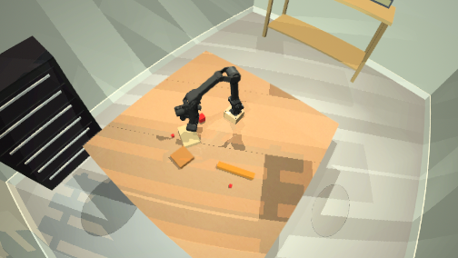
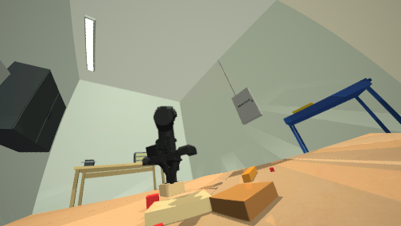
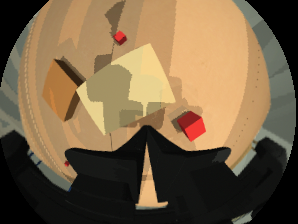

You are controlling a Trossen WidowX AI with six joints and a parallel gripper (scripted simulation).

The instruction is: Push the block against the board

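The cream flat piece lies 60 mm ahead of my gripper tip and 50 mm below it. The rest, counted from my gripper tip: small red cube: 90 mm behind, 50 mm to the right, 50 mm below; then long thin orange board: 370 mm to the left, 50 mm below, 10 mm ahead; then orange square block: 180 mm ahead, 90 mm to the left, 50 mm below.
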